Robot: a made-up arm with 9 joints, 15 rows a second.
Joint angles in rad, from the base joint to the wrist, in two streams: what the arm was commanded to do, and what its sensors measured. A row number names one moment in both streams.
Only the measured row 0 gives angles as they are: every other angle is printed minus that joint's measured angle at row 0.
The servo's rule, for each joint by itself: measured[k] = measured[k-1] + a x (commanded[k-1-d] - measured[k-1]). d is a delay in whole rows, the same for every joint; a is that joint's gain. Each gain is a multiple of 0.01, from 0.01 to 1. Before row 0 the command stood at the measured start. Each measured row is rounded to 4 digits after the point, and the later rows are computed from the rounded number. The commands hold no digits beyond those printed.
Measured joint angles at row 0:
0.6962 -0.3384 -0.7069 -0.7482 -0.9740 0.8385 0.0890 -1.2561 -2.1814
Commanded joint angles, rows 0 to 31:
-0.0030 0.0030 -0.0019 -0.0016 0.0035 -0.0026 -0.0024 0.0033 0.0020
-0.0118 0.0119 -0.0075 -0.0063 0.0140 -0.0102 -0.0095 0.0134 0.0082
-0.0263 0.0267 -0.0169 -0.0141 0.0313 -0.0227 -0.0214 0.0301 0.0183
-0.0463 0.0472 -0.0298 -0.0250 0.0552 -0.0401 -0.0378 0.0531 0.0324
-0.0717 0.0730 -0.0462 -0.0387 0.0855 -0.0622 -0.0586 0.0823 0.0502
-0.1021 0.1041 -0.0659 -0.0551 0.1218 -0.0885 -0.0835 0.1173 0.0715
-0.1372 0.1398 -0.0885 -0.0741 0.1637 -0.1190 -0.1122 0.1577 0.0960
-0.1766 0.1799 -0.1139 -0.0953 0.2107 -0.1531 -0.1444 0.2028 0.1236
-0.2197 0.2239 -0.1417 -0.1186 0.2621 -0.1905 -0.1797 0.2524 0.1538
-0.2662 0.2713 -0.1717 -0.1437 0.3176 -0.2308 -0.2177 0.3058 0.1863
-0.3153 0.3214 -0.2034 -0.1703 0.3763 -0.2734 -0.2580 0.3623 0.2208
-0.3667 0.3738 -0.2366 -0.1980 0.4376 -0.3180 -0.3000 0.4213 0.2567
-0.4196 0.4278 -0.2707 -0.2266 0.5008 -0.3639 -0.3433 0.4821 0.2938
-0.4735 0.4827 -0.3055 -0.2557 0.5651 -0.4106 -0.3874 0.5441 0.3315
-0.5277 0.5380 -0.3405 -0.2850 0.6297 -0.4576 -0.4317 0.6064 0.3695
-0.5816 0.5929 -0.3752 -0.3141 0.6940 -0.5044 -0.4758 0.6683 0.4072
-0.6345 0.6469 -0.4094 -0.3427 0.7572 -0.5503 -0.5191 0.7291 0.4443
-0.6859 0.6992 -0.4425 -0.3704 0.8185 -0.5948 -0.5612 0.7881 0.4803
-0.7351 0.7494 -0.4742 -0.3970 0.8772 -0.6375 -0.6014 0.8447 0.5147
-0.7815 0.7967 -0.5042 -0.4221 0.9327 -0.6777 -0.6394 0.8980 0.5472
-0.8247 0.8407 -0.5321 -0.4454 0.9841 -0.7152 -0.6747 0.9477 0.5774
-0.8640 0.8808 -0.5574 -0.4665 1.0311 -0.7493 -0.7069 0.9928 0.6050
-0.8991 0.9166 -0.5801 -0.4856 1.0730 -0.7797 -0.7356 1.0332 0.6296
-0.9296 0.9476 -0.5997 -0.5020 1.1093 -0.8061 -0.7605 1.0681 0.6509
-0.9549 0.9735 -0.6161 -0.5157 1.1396 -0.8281 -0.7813 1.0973 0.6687
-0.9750 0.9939 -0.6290 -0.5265 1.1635 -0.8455 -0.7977 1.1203 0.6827
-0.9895 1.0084 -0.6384 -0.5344 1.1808 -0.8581 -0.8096 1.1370 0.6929
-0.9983 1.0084 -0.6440 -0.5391 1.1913 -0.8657 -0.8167 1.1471 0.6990
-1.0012 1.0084 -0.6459 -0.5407 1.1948 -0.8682 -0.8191 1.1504 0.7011
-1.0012 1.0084 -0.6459 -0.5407 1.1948 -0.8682 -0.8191 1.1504 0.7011
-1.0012 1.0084 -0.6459 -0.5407 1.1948 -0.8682 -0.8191 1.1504 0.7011
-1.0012 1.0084 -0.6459 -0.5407 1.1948 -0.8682 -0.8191 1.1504 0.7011
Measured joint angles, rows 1 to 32:
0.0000 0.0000 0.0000 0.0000 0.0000 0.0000 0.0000 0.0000 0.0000
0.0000 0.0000 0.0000 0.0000 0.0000 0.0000 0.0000 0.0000 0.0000
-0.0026 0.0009 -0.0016 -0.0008 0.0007 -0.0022 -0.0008 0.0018 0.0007
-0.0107 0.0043 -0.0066 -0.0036 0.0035 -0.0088 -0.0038 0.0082 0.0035
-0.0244 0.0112 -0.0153 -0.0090 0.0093 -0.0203 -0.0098 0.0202 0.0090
-0.0437 0.0224 -0.0275 -0.0172 0.0189 -0.0367 -0.0193 0.0383 0.0177
-0.0683 0.0381 -0.0432 -0.0282 0.0329 -0.0579 -0.0327 0.0625 0.0297
-0.0980 0.0586 -0.0623 -0.0419 0.0516 -0.0833 -0.0500 0.0926 0.0452
-0.1325 0.0838 -0.0843 -0.0583 0.0751 -0.1129 -0.0711 0.1284 0.0640
-0.1713 0.1136 -0.1092 -0.0772 0.1036 -0.1463 -0.0960 0.1693 0.0861
-0.2139 0.1478 -0.1365 -0.0983 0.1369 -0.1830 -0.1245 0.2150 0.1111
-0.2599 0.1861 -0.1661 -0.1215 0.1748 -0.2227 -0.1562 0.2649 0.1389
-0.3087 0.2280 -0.1974 -0.1464 0.2171 -0.2648 -0.1908 0.3185 0.1692
-0.3597 0.2732 -0.2303 -0.1727 0.2634 -0.3090 -0.2279 0.3750 0.2016
-0.4124 0.3211 -0.2642 -0.2002 0.3133 -0.3546 -0.2671 0.4339 0.2357
-0.4662 0.3712 -0.2989 -0.2285 0.3662 -0.4011 -0.3080 0.4945 0.2711
-0.5203 0.4229 -0.3338 -0.2573 0.4215 -0.4480 -0.3501 0.5560 0.3075
-0.5742 0.4756 -0.3686 -0.2863 0.4787 -0.4948 -0.3928 0.6178 0.3444
-0.6273 0.5287 -0.4029 -0.3151 0.5372 -0.5409 -0.4357 0.6790 0.3814
-0.6789 0.5816 -0.4362 -0.3433 0.5963 -0.5856 -0.4784 0.7390 0.4180
-0.7284 0.6336 -0.4681 -0.3707 0.6553 -0.6287 -0.5202 0.7971 0.4538
-0.7751 0.6842 -0.4984 -0.3969 0.7136 -0.6694 -0.5607 0.8526 0.4884
-0.8187 0.7327 -0.5267 -0.4216 0.7704 -0.7074 -0.5995 0.9049 0.5213
-0.8586 0.7786 -0.5525 -0.4445 0.8251 -0.7422 -0.6360 0.9532 0.5523
-0.8942 0.8214 -0.5757 -0.4655 0.8772 -0.7733 -0.6699 0.9972 0.5809
-0.9254 0.8605 -0.5959 -0.4841 0.9259 -0.8005 -0.7007 1.0362 0.6068
-0.9514 0.8955 -0.6129 -0.5002 0.9708 -0.8234 -0.7281 1.0698 0.6297
-0.9722 0.9260 -0.6264 -0.5136 1.0113 -0.8417 -0.7518 1.0976 0.6493
-0.9874 0.9515 -0.6365 -0.5242 1.0469 -0.8553 -0.7715 1.1193 0.6654
-0.9970 0.9691 -0.6428 -0.5318 1.0772 -0.8639 -0.7869 1.1346 0.6778
-1.0007 0.9813 -0.6454 -0.5363 1.1019 -0.8675 -0.7978 1.1433 0.6864
-1.0011 0.9897 -0.6458 -0.5385 1.1214 -0.8681 -0.8050 1.1472 0.6918
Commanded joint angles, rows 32 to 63:
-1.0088 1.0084 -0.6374 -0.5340 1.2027 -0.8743 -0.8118 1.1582 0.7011
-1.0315 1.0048 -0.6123 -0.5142 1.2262 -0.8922 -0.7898 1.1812 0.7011
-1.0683 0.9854 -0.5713 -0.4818 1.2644 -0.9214 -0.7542 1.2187 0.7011
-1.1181 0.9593 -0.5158 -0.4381 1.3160 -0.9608 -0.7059 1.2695 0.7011
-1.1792 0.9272 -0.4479 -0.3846 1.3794 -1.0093 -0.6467 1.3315 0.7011
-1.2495 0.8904 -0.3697 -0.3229 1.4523 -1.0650 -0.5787 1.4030 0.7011
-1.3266 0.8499 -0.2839 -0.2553 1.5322 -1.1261 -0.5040 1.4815 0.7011
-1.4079 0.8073 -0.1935 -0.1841 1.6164 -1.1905 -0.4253 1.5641 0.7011
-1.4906 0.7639 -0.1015 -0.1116 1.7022 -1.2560 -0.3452 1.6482 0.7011
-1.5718 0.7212 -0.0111 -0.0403 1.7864 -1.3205 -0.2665 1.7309 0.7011
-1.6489 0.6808 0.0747 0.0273 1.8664 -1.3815 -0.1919 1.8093 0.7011
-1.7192 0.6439 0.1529 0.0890 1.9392 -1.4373 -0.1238 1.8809 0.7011
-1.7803 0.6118 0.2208 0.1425 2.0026 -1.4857 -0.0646 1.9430 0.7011
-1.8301 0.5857 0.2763 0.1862 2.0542 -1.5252 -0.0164 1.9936 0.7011
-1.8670 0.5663 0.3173 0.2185 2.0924 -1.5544 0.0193 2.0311 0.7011
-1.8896 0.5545 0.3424 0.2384 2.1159 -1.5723 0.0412 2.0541 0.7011
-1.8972 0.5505 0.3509 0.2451 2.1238 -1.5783 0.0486 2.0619 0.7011
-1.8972 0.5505 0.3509 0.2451 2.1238 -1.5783 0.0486 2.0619 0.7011
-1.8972 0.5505 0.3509 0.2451 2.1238 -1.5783 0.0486 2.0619 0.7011
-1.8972 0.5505 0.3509 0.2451 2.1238 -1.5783 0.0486 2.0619 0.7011
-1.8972 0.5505 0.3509 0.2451 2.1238 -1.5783 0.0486 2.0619 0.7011
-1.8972 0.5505 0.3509 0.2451 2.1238 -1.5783 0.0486 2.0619 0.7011
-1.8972 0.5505 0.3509 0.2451 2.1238 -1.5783 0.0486 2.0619 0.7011
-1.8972 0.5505 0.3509 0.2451 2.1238 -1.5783 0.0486 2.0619 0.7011
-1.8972 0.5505 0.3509 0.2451 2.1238 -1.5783 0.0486 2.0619 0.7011
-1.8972 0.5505 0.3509 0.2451 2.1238 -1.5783 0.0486 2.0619 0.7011
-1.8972 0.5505 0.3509 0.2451 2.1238 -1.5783 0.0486 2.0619 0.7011
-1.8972 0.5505 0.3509 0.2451 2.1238 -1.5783 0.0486 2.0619 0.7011
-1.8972 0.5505 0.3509 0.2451 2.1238 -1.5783 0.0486 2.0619 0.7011
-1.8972 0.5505 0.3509 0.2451 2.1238 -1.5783 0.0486 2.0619 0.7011
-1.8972 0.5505 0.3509 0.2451 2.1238 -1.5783 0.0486 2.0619 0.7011
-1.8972 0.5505 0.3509 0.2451 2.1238 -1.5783 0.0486 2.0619 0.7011
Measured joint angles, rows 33 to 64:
-1.0012 0.9955 -0.6459 -0.5396 1.1368 -0.8682 -0.8098 1.1490 0.6952
-1.0012 0.9995 -0.6459 -0.5402 1.1490 -0.8682 -0.8130 1.1498 0.6974
-1.0079 1.0023 -0.6388 -0.5370 1.1603 -0.8733 -0.8126 1.1544 0.6988
-1.0287 1.0031 -0.6165 -0.5254 1.1741 -0.8890 -0.8048 1.1691 0.6997
-1.0635 0.9976 -0.5785 -0.5032 1.1931 -0.9159 -0.7876 1.1964 0.7002
-1.1115 0.9857 -0.5258 -0.4700 1.2189 -0.9532 -0.7598 1.2366 0.7005
-1.1711 0.9676 -0.4604 -0.4264 1.2526 -0.9998 -0.7213 1.2888 0.7007
-1.2401 0.9437 -0.3842 -0.3736 1.2945 -1.0539 -0.6728 1.3516 0.7008
-1.3162 0.9146 -0.2999 -0.3133 1.3444 -1.1138 -0.6154 1.4230 0.7009
-1.3969 0.8813 -0.2105 -0.2474 1.4015 -1.1775 -0.5508 1.5006 0.7010
-1.4794 0.8449 -0.1189 -0.1781 1.4646 -1.2427 -0.4809 1.5818 0.7010
-1.5607 0.8066 -0.0283 -0.1078 1.5322 -1.3073 -0.4080 1.6638 0.7010
-1.6383 0.7676 0.0582 -0.0389 1.6024 -1.3689 -0.3345 1.7438 0.7010
-1.7095 0.7293 0.1377 0.0263 1.6731 -1.4257 -0.2629 1.8192 0.7010
-1.7718 0.6929 0.2075 0.0856 1.7423 -1.4755 -0.1955 1.8873 0.7010
-1.8231 0.6597 0.2653 0.1369 1.8078 -1.5168 -0.1346 1.9458 0.7010
-1.8617 0.6307 0.3090 0.1785 1.8676 -1.5480 -0.0823 1.9927 0.7010
-1.8863 0.6071 0.3371 0.2090 1.9197 -1.5682 -0.0403 2.0265 0.7010
-1.8959 0.5896 0.3487 0.2274 1.9626 -1.5766 -0.0101 2.0460 0.7010
-1.8970 0.5775 0.3505 0.2364 1.9965 -1.5780 0.0099 2.0547 0.7010
-1.8972 0.5691 0.3508 0.2408 2.0232 -1.5782 0.0231 2.0587 0.7010
-1.8972 0.5633 0.3509 0.2430 2.0443 -1.5783 0.0318 2.0605 0.7010
-1.8972 0.5593 0.3509 0.2441 2.0610 -1.5783 0.0375 2.0613 0.7010
-1.8972 0.5566 0.3509 0.2446 2.0742 -1.5783 0.0413 2.0616 0.7010
-1.8972 0.5547 0.3509 0.2449 2.0846 -1.5783 0.0438 2.0618 0.7010
-1.8972 0.5534 0.3509 0.2450 2.0928 -1.5783 0.0454 2.0619 0.7010
-1.8972 0.5525 0.3509 0.2451 2.0993 -1.5783 0.0465 2.0619 0.7010
-1.8972 0.5519 0.3509 0.2451 2.1044 -1.5783 0.0472 2.0619 0.7010
-1.8972 0.5515 0.3509 0.2451 2.1085 -1.5783 0.0477 2.0619 0.7010
-1.8972 0.5512 0.3509 0.2451 2.1117 -1.5783 0.0480 2.0619 0.7010
-1.8972 0.5510 0.3509 0.2451 2.1142 -1.5783 0.0482 2.0619 0.7010
-1.8972 0.5508 0.3509 0.2451 2.1162 -1.5783 0.0483 2.0619 0.7010

